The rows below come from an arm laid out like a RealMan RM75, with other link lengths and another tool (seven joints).
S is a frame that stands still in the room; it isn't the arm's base.
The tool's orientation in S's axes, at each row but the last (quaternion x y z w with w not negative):
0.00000, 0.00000, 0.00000, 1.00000
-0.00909, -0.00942, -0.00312, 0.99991
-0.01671, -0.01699, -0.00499, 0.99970
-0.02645, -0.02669, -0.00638, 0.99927
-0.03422, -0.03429, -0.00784, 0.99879
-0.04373, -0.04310, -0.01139, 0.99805
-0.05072, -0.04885, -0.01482, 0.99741
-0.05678, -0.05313, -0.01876, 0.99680
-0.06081, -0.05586, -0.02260, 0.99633
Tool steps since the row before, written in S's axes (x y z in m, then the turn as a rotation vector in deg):
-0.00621, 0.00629, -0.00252, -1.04, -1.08, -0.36
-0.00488, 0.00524, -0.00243, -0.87, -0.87, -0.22
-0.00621, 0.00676, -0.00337, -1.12, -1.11, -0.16
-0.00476, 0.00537, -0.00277, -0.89, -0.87, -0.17
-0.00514, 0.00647, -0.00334, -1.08, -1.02, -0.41
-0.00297, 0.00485, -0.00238, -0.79, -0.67, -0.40
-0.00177, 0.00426, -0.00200, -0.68, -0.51, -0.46
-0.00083, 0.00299, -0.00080, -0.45, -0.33, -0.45
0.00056, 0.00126, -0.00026, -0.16, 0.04, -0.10
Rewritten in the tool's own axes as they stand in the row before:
-0.00621, 0.00629, -0.00252, -1.04, -1.08, -0.36
-0.00496, 0.00525, -0.00224, -0.87, -0.87, -0.22
-0.00638, 0.00680, -0.00293, -1.11, -1.12, -0.16
-0.00496, 0.00544, -0.00222, -0.89, -0.87, -0.17
-0.00544, 0.00659, -0.00253, -1.09, -1.01, -0.40
-0.00326, 0.00496, -0.00168, -0.81, -0.65, -0.39
-0.00206, 0.00437, -0.00137, -0.71, -0.48, -0.44
-0.00100, 0.00302, -0.00036, -0.49, -0.30, -0.44
0.00048, 0.00131, -0.00016, -0.17, 0.04, -0.08

